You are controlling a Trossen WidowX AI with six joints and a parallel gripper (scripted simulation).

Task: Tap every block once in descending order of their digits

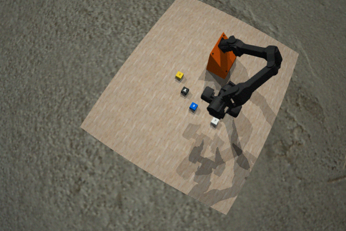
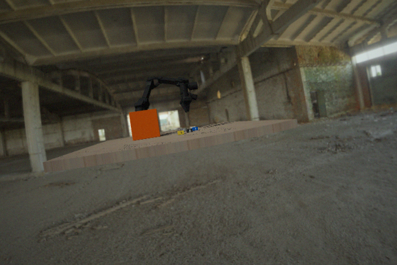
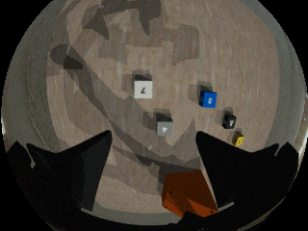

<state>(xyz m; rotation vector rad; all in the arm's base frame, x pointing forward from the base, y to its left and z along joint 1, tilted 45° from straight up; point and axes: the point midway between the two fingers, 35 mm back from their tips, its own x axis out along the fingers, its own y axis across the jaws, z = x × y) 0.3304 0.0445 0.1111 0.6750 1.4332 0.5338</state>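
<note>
My gripper tip is now 12 cm above the white block, 3 cm short of it and 1 cm to the right of it. From my gripper tip the other things lie so: blue block (12 cm to the right, 12 cm below); then black block (20 cm to the right, 12 cm below, 5 cm behind); then grey block (12 cm below, 5 cm behind, 2 cm to the right).
</note>
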